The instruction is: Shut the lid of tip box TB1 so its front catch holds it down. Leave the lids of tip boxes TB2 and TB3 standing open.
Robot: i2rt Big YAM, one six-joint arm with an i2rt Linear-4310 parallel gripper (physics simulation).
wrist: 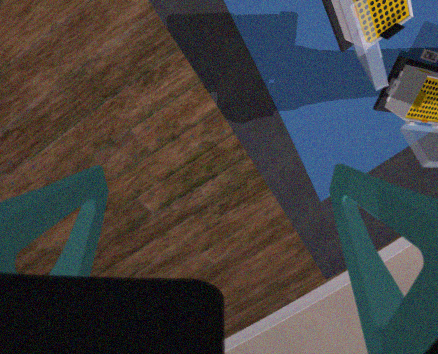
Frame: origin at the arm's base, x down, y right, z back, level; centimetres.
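Where they show: gripper, between the fingertips: (218,177).
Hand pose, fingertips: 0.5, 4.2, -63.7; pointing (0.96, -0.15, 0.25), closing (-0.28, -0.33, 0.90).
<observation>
Things, the pixels of their top centre, and the offset from my fingertips, as dx, dy, dz. "pt": a spot on its surface instead. Level surfaces: height alone.
- second tip box, a spot on its surface: (424,97) pt +26.4, -27.7, +36.8
- small label, a spot on its surface: (430,55) pt +33.5, -25.7, +44.7
- blue mat, height of its surface: dx +33.7
My gripper (218,177) is open, its two green fingers wide apart with nothing between them. A tip box (385,17) with a yellow tip rack is partly in view at the top right; its label does not show, so I cannot tell which box it is. Its clear lid (372,67) stands open. A second tip box (424,97) is at the right edge, with a small label (430,55) beside it that seems to read TB2. Its clear lid (424,142) also stands open. Both boxes are beyond the right finger, apart from the gripper. A third tip box does not show.
A blue mat (330,135) with a dark grey border (295,200) lies under the boxes, with shadows across it. The brown wood surface (150,125) fills the left and middle. A pale edge strip (290,308) runs along the bottom right. A black part covers the lower left.
</observation>
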